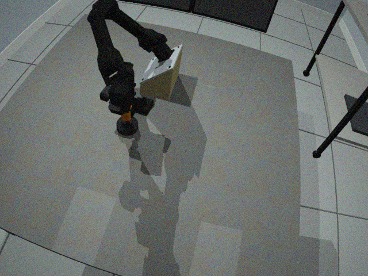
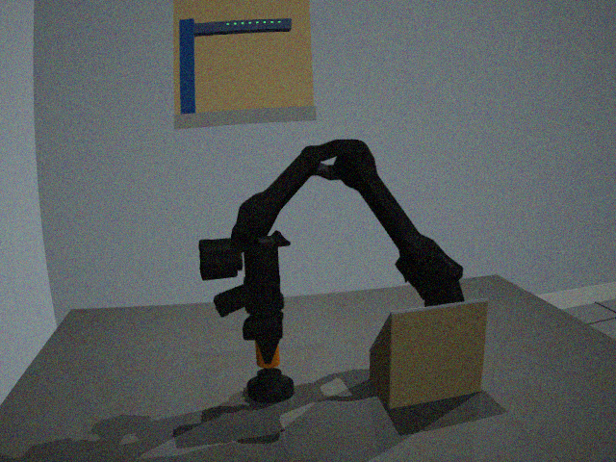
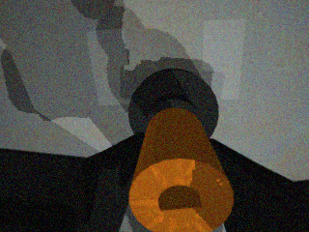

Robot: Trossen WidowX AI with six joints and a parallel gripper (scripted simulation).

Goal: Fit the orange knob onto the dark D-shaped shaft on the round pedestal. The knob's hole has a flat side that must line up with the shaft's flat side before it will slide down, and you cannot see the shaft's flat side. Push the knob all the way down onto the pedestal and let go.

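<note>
The orange knob lies 2 cm above my gripper tip. From my gripper tip the other things lie so: dark round pedestal 4 cm below.
</note>
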